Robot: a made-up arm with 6 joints.
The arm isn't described. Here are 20 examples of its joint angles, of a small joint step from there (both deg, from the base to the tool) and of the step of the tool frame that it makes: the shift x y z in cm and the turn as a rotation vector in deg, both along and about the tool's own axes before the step.
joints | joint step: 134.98 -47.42 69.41 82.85 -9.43 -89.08 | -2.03 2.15 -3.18 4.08 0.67 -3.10
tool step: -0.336 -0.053 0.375 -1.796 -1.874 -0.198
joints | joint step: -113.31 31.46 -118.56 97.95 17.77 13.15 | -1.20 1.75 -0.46 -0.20 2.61 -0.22
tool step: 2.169 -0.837 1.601 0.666 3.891 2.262
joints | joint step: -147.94 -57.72 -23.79 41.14 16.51 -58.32 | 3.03 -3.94 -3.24 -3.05 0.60 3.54
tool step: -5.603 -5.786 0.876 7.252 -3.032 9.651
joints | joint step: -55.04 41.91 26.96 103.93 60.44 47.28 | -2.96 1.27 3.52 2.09 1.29 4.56
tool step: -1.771 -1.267 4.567 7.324 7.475 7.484
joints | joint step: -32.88 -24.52 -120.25 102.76 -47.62 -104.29 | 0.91 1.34 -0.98 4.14 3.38 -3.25
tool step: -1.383 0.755 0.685 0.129 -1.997 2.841
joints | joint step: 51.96 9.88 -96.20 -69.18 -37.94 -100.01 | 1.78 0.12 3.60 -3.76 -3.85 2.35
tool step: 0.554 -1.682 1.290 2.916 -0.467 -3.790
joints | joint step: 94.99 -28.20 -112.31 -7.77 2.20 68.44 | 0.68 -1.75 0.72 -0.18 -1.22 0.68
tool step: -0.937 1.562 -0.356 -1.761 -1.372 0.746
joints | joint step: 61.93 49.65 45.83 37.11 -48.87 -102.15 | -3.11 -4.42 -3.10 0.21 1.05 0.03
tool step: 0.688 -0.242 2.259 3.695 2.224 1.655
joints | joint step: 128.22 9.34 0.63 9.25 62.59 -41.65 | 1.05 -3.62 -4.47 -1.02 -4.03 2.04
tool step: -5.931 -1.446 -2.605 -1.975 -6.959 7.428
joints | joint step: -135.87 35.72 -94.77 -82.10 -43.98 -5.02 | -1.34 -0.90 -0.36 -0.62 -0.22 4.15
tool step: 0.014 -0.284 -0.123 0.524 1.202 2.651
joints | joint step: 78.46 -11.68 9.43 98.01 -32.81 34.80 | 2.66 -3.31 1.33 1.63 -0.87 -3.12
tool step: 0.619 2.362 -3.899 -4.563 -3.755 -3.806
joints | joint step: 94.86 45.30 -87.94 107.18 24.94 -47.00 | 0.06 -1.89 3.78 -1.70 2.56 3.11
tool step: -0.009 -0.955 -0.279 1.349 4.933 5.961
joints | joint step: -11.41 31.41 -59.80 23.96 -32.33 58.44 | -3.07 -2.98 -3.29 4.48 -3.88 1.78
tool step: -0.415 -0.082 -1.651 -4.084 0.549 1.984
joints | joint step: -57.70 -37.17 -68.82 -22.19 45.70 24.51 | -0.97 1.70 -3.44 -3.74 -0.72 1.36
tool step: -1.344 -0.289 -1.278 -1.917 -2.119 3.452
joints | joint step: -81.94 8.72 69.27 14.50 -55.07 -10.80 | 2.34 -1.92 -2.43 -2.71 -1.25 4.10
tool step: -1.925 -2.587 1.332 6.772 -2.434 3.578
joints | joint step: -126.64 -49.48 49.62 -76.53 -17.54 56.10 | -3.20 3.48 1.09 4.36 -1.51 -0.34
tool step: 4.270 2.411 -3.312 -6.493 1.895 -6.804
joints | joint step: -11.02 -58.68 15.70 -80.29 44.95 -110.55 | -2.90 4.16 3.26 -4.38 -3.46 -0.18
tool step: -0.023 -3.911 1.221 9.741 -4.802 -8.418
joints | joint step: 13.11 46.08 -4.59 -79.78 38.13 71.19 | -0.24 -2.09 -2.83 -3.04 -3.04 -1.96
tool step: -2.157 0.770 -1.145 -2.453 -4.722 1.530
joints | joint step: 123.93 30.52 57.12 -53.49 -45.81 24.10 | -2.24 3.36 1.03 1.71 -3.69 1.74
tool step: -0.364 3.802 -3.193 -7.806 -3.160 -2.718
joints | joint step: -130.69 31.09 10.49 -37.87 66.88 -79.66 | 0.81 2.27 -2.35 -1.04 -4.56 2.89
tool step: -2.520 -1.212 0.392 3.916 -2.992 1.459
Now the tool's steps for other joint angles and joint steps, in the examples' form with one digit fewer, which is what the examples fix.
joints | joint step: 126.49 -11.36 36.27 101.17 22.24 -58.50 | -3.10 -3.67 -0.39 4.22 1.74 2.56
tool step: -0.72 1.22 -0.94 -5.21 0.02 4.64
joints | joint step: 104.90 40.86 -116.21 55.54 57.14 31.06 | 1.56 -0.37 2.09 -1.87 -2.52 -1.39
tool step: -0.75 1.25 -1.61 -1.34 -3.96 -1.73
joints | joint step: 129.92 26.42 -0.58 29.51 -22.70 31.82 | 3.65 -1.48 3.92 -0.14 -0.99 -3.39
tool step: -1.55 -1.28 -2.17 0.23 -3.03 -2.86
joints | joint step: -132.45 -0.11 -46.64 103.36 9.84 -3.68 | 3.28 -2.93 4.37 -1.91 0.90 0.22
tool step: -2.46 0.19 -2.38 1.68 -2.15 1.50
